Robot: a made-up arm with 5 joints. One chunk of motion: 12 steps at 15 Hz.
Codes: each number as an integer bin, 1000 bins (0 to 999) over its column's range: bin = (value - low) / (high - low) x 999, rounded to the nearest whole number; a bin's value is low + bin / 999 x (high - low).
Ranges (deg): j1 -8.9..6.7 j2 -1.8..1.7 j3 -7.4..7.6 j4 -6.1..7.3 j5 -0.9..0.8
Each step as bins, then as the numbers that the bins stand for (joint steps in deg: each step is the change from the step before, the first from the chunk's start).
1 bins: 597 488 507 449 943
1 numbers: 0.423 -0.090 0.213 -0.077 0.705
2 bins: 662 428 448 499 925
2 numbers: 1.438 -0.301 -0.673 0.593 0.674
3 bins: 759 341 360 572 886
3 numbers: 2.952 -0.605 -1.995 1.572 0.608
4 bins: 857 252 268 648 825
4 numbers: 4.483 -0.917 -3.376 2.592 0.504
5 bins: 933 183 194 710 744
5 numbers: 5.669 -1.159 -4.487 3.424 0.366
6 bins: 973 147 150 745 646
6 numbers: 6.294 -1.285 -5.148 3.893 0.199
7 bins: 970 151 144 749 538
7 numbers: 6.247 -1.271 -5.238 3.947 0.016
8 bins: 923 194 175 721 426
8 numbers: 5.513 -1.120 -4.772 3.571 -0.175
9 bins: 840 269 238 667 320
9 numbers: 4.217 -0.858 -3.826 2.847 -0.355
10 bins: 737 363 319 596 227
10 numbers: 2.609 -0.528 -2.610 1.894 -0.514
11 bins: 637 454 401 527 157
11 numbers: 1.047 -0.209 -1.379 0.969 -0.633
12 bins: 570 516 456 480 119
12 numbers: 0.001 0.008 -0.553 0.338 -0.697
